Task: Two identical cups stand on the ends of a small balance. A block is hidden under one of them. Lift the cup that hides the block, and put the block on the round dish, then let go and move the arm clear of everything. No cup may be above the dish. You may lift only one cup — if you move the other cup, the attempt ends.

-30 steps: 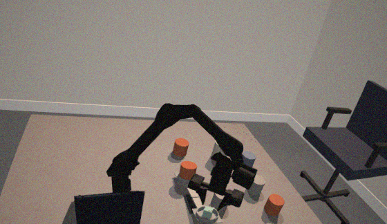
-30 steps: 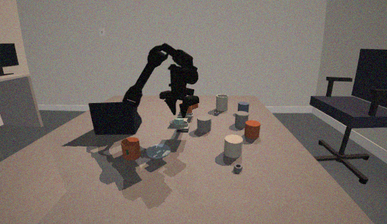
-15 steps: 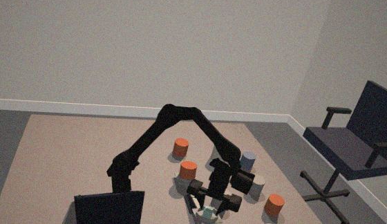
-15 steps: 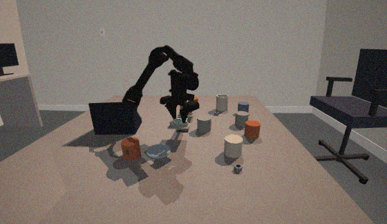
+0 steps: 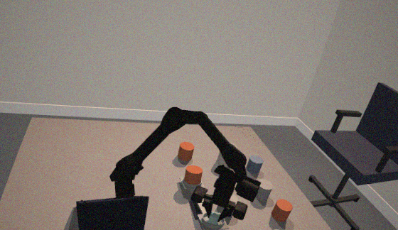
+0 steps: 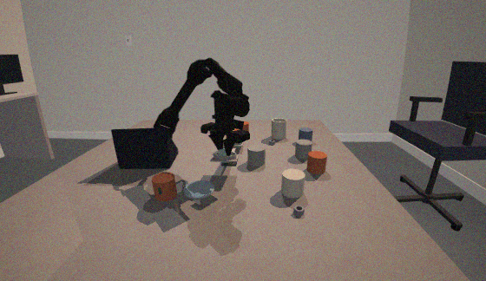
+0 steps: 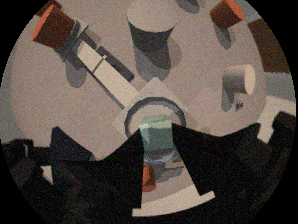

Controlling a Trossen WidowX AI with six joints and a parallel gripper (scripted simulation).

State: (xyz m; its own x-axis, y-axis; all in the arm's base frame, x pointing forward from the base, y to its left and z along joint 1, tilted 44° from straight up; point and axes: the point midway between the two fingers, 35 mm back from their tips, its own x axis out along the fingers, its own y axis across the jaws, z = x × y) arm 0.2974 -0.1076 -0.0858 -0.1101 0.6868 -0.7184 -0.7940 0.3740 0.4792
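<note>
Right now the round pale dish is 10 cm to the right of my gripper tip, 8 cm below it and 8 cm behind it. The rest, counted from my gripper tip: pale green block: 1 cm above; balance beam: 13 cm to the left, 4 cm below; balance: 12 cm to the left, 6 cm below, 1 cm ahead.
</note>
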